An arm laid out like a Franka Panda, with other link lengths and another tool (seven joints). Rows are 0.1 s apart.
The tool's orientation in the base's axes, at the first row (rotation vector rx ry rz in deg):
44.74, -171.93, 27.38
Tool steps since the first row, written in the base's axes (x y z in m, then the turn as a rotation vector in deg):
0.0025, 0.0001, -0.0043, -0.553, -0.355, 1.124
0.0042, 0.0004, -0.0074, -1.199, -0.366, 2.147
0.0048, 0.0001, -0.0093, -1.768, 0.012, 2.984
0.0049, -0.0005, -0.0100, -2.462, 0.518, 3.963
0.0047, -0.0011, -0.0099, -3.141, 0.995, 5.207
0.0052, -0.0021, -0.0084, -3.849, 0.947, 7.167
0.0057, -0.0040, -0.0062, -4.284, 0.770, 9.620
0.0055, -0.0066, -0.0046, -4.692, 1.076, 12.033
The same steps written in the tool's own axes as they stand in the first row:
-0.0026, 0.0001, 0.0043, 0.743, -0.357, -1.008
-0.0045, 0.0005, 0.0072, 1.396, -0.355, -2.026
-0.0050, 0.0005, 0.0092, 1.782, -0.013, -2.976
-0.0049, 0.0002, 0.0100, 2.227, 0.453, -4.107
-0.0044, -0.0003, 0.0101, 2.695, 0.811, -5.482
-0.0042, -0.0018, 0.0090, 3.495, 0.540, -7.387
-0.0036, -0.0042, 0.0075, 4.156, -0.111, -9.706
-0.0020, -0.0068, 0.0067, 4.561, -0.363, -12.126

